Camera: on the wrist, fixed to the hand. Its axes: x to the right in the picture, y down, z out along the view.
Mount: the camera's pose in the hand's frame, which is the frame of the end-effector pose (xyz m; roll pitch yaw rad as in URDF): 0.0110 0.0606 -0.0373 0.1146 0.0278 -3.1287
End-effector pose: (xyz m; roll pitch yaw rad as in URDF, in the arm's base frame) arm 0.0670 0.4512 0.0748 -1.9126 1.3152 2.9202
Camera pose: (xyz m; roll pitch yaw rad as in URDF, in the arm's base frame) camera 0.1186 0.4964 0.0529 1.9358 -1.3357 -0.1274
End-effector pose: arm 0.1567 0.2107 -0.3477 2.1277 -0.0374 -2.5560
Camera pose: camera 0.1496 0.2064 -0.2762 -2.0144 0.0336 0.5552
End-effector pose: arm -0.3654 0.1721 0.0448 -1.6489 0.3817 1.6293
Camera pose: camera -0.3229 0.1634 -0.0127 1.7523 -0.3966 -1.4833
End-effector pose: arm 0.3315 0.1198 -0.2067 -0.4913 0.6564 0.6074
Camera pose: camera 0.2874 0.1328 -0.2621 0.5874 -0.6377 -2.5037
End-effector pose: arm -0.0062 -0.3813 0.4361 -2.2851 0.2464 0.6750
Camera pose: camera 0.0405 -0.4309 0.4127 2.3962 -0.2743 -2.4535
